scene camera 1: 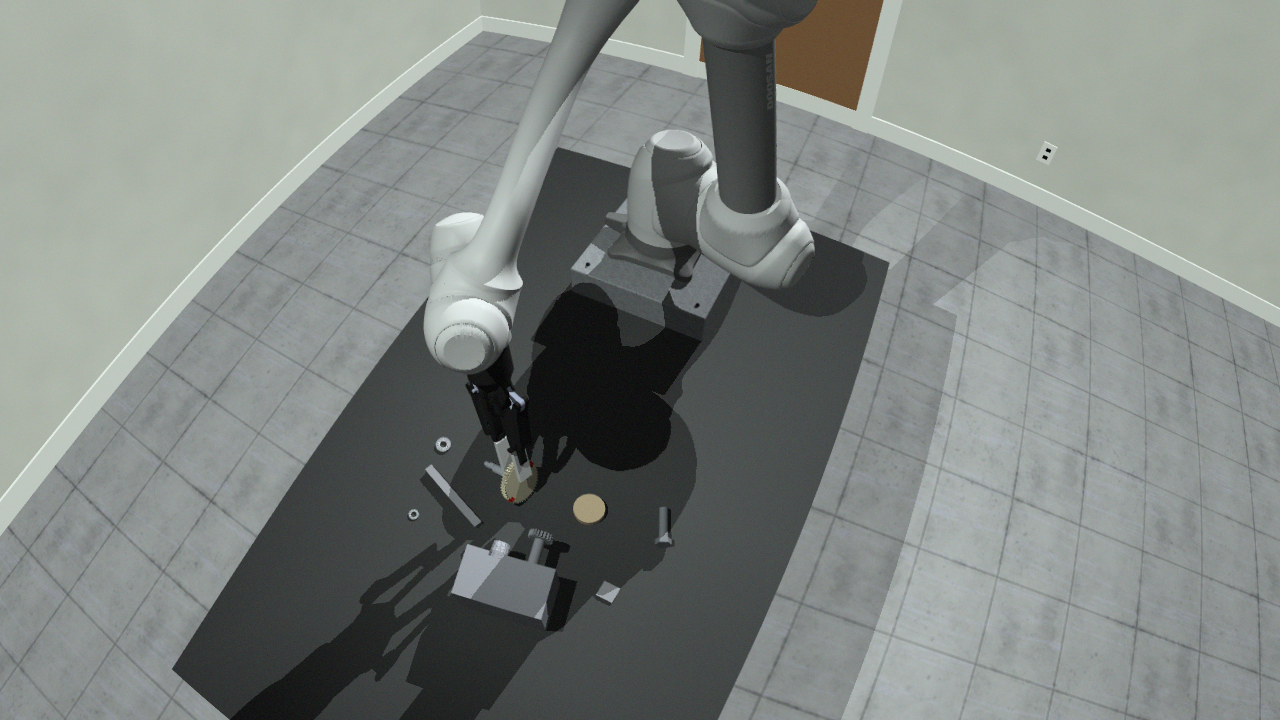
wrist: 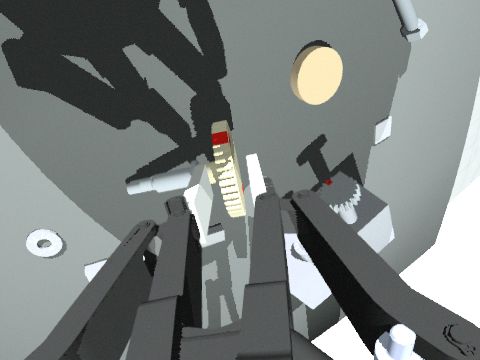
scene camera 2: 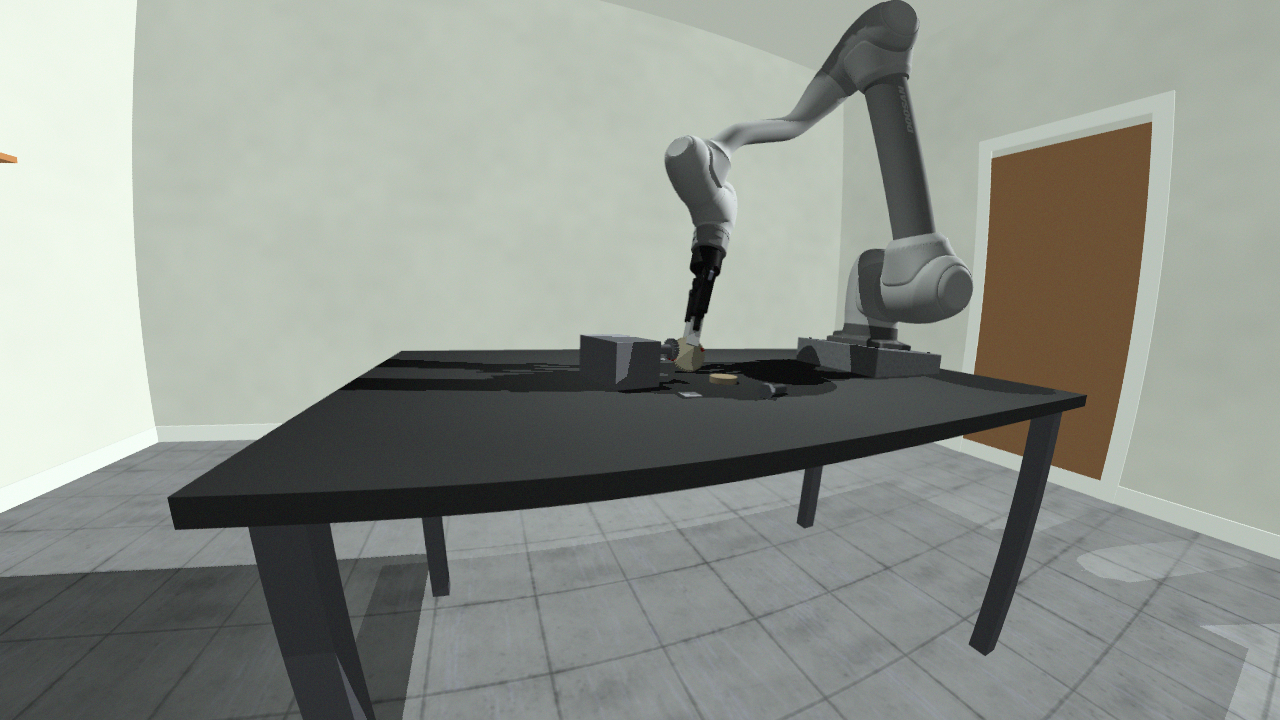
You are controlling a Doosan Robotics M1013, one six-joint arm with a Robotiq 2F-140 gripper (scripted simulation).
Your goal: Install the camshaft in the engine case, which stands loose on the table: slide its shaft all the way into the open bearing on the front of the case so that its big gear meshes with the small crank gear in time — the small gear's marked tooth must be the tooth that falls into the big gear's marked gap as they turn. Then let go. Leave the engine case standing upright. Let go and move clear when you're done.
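Observation:
My own gripper (scene camera 1: pixel 517 473) is here, and I find it again in the wrist view (wrist: pixel 229 176) and in scene camera 2 (scene camera 2: pixel 689 347). There is a tan big gear (scene camera 1: pixel 514 491), which the wrist view (wrist: pixel 225 169) also gives me. A grey engine case (scene camera 1: pixel 492 582) is part of the scene as well; I can see that case in the wrist view (wrist: pixel 372 221) and in scene camera 2 (scene camera 2: pixel 620 362) too. Then I see a grey bar (scene camera 1: pixel 433 473), though scene camera 2 does not show the bar, hidden by the grey engine case.

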